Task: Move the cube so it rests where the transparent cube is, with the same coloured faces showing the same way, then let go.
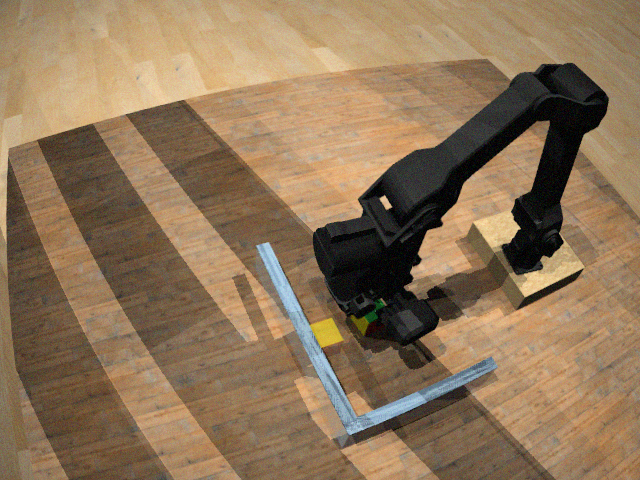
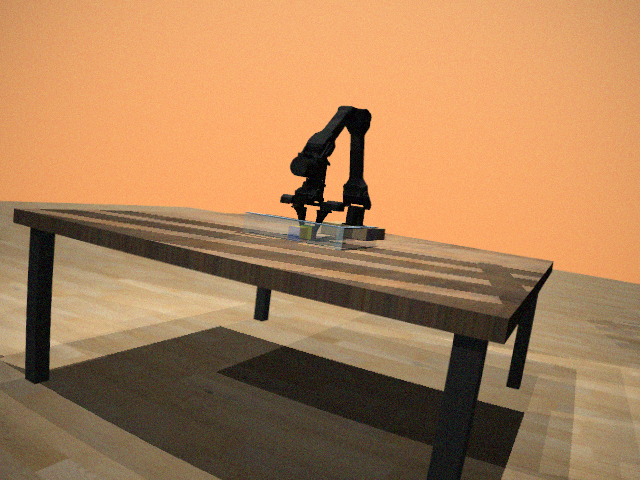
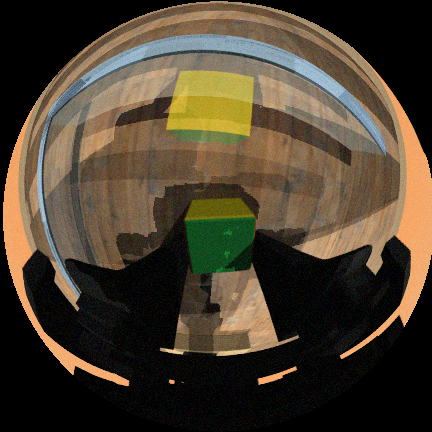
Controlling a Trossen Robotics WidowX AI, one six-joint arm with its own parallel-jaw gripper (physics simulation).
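Places are measured from the arm's base along level axes (x right, y ahead, z up), in centimetres.
Pixels of known places: gripper, fingertip midpoint: (image 1: 371,314) (image 3: 218,236); arm's base, origin of the base link: (image 1: 522,257) (image 2: 354,225) (image 3: 198,354).
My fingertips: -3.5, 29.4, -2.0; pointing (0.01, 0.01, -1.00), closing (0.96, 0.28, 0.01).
Note:
Ahead of a thing's pixels: the offset from my fingertips to its middle, as dx, dy, dz. "*": to the spot under its first point.
The cube {-0.1, +0.2, -0.2} (image 1: 369,320) (image 3: 219,241) rests on the wooden table between my fingers. Its green face is up, its yellow face points toward the grey rail, and a dark red face shows low on its side. My gripper (image 1: 381,315) (image 3: 218,236) (image 2: 311,219) is down at the table and shut on the cube, one black finger on each side. The transparent cube {-2.7, +8.1, -0.2} (image 1: 327,331) (image 3: 211,106) stands a short way ahead against the grey rail. It shows yellow on top and green on the side facing the gripper.
An L-shaped grey-blue rail {* +0.7, +11.8, +3.8} (image 1: 293,309) (image 3: 225,42) lies on the table, one arm beside the transparent cube, the other toward the front right. The arm's base stands on a light wooden block (image 1: 493,233). The table's front edge (image 2: 366,305) is far from the gripper.

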